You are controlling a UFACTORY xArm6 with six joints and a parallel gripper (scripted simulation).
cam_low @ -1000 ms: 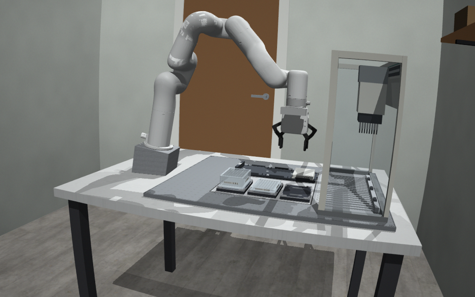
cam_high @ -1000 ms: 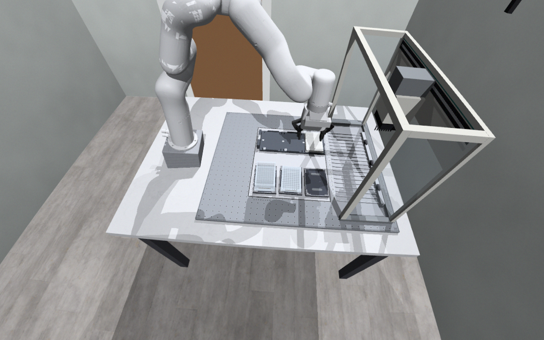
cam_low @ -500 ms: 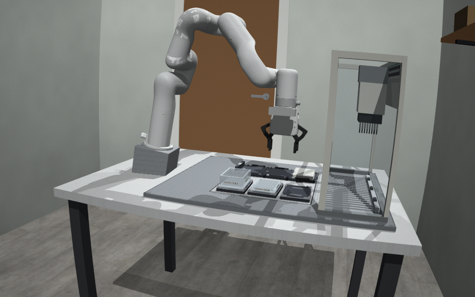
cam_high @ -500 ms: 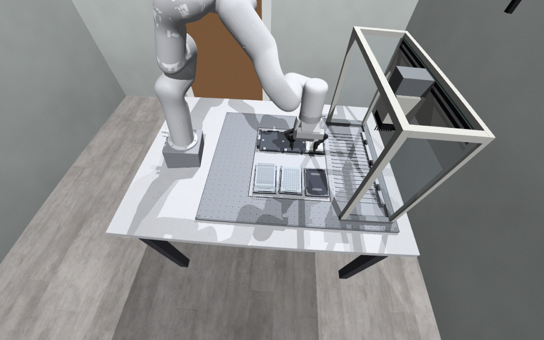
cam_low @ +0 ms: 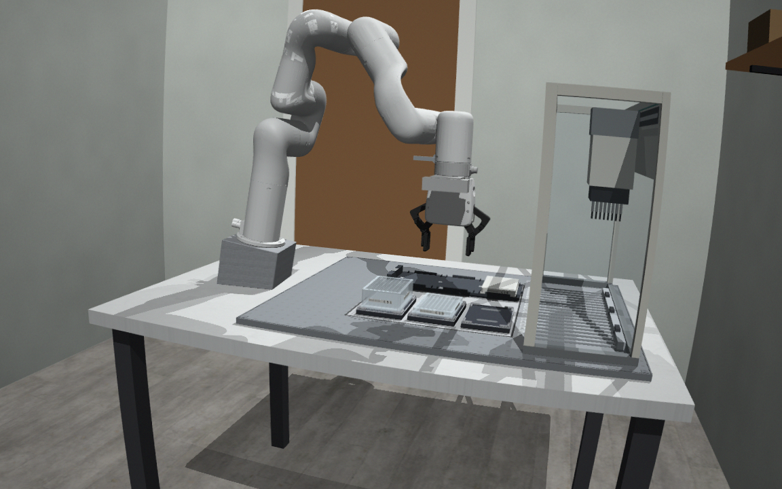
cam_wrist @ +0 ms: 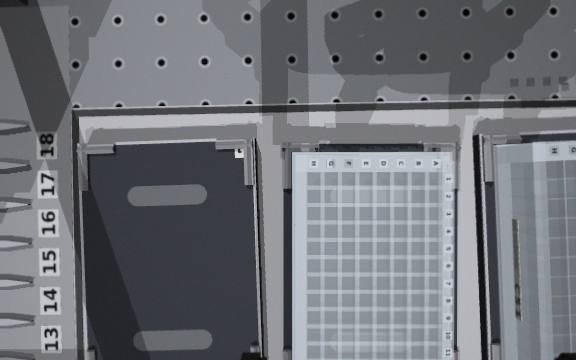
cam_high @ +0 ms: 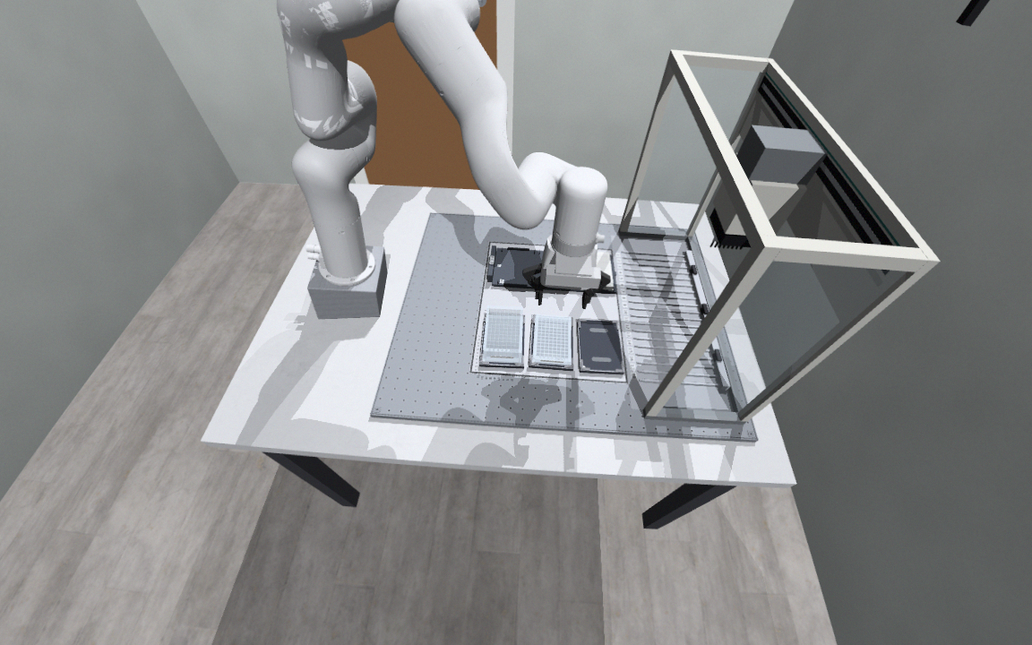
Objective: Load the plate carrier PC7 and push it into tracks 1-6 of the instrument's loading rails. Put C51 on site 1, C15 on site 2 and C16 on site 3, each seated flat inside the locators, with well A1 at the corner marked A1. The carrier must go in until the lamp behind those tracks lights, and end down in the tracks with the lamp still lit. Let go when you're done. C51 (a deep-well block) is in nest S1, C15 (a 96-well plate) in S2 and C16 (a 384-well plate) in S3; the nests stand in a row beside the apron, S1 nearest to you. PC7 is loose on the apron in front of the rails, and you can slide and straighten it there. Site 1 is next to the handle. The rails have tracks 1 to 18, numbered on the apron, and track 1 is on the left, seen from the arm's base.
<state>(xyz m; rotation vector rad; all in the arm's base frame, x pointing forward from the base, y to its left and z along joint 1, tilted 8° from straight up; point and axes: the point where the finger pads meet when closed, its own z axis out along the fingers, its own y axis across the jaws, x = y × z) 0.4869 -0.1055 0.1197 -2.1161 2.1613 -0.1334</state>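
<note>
My gripper is now 10 mm past the nest S2, 20 mm to the left of it and 140 mm above it. From my hand the other things lie so: front post: 200 mm ahead, 180 mm to the right, 110 mm above; then nest S3: 100 mm ahead, 20 mm to the right, 140 mm below; then dark carrier PC7: 10 mm behind, 210 mm to the left, 130 mm below.
</note>
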